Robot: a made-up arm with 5 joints. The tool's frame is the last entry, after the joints.
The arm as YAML. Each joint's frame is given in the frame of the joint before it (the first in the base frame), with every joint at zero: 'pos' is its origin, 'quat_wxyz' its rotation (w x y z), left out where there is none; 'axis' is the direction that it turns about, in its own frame. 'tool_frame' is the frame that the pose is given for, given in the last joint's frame.
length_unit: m
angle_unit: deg
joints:
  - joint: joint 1
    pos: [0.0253, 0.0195, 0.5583]
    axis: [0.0, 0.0, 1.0]
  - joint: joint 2
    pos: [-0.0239, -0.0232, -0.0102]
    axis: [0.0, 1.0, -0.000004]
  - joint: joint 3
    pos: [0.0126, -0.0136, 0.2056]
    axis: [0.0, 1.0, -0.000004]
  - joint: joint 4
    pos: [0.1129, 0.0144, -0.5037]
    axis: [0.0, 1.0, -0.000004]
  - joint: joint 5
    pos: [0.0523, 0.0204, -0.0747]
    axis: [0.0, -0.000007, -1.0]
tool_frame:
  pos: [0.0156, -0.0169, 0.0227]
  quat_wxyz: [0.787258, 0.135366, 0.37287, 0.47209]
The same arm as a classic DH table. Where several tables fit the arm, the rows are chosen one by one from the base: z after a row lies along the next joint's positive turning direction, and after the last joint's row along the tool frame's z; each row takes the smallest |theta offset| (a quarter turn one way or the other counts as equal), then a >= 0, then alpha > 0; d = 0 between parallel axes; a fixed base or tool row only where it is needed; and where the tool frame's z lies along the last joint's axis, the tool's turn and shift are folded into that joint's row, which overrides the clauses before.
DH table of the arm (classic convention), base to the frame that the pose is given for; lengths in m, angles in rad. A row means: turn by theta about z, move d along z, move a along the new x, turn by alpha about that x. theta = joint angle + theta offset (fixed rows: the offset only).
base (fixed): a 0.0319, alpha 0, d 0, theta0 0.6567
joint 1: a -0.0239, alpha -1.5708, d 0.5481, theta0 -0.6567
joint 2: a 0.206, alpha 0, d 0, theta0 -1.5096
joint 3: a -0.5162, alpha 0, d 0, theta0 -0.2817
joint 4: a -0.0523, alpha 1.5708, d -0.002, theta0 -1.3503
joint 5: a -0.0196, alpha -2.3258, d 0.0634, theta0 1.3789
tool (fixed): a 0, alpha 0, d 0.0166, theta0 -0.6824

